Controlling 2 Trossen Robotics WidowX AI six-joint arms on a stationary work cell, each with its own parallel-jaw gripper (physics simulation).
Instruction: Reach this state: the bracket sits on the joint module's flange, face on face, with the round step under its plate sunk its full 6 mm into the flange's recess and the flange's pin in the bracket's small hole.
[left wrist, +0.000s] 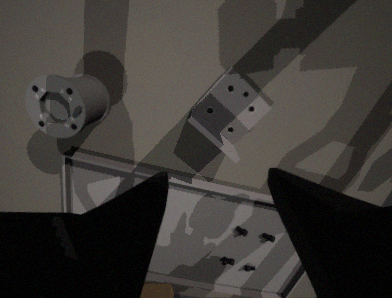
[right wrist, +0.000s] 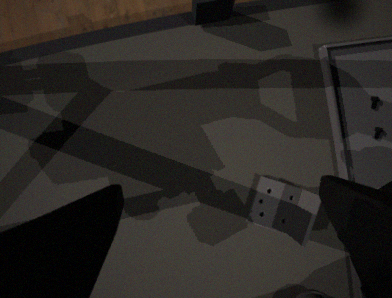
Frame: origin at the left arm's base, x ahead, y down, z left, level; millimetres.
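Seen in the pictures: left gripper, between the fingertips: (left wrist: 217, 177) (right wrist: 353, 260); right gripper, between the fingertips: (right wrist: 220, 190).
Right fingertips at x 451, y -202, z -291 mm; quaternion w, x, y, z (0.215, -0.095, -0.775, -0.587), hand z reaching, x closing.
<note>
Offsets run from my right fingertips to a thing's top centre. "spot": to the spot under its first point.
The grey joint module {dx -43, dy +188, dz +300 mm} (left wrist: 95, 100) stands at the upper left of the left wrist view, apart from the bracket. Its round flange (left wrist: 31, 107) faces the camera, with a central recess and several dark holes; I cannot make out the pin for certain. The grey bracket (left wrist: 232, 107) (right wrist: 282, 207) lies on the table, its plate with small holes facing up and a bent flap along one side. Its underside step is hidden. My left gripper (left wrist: 217, 177) is open and empty, its fingertips showing below the bracket. My right gripper (right wrist: 220, 190) is open and empty; its right fingertip shows beside the bracket.
A shallow grey tray {dx -281, dy +236, dz +184 mm} (left wrist: 67, 185) (right wrist: 334, 110) lies near the bracket, with several dark screws {dx -264, dy +237, dz +107 mm} (left wrist: 241, 231) {dx -282, dy +237, dz +63 mm} (right wrist: 376, 103) in it. A dark block {spot: dx -116, dy +217, dz -159 mm} (right wrist: 212, 11) stands at the table's edge, with wooden floor (right wrist: 75, 20) beyond. Arm shadows cross the table.
</note>
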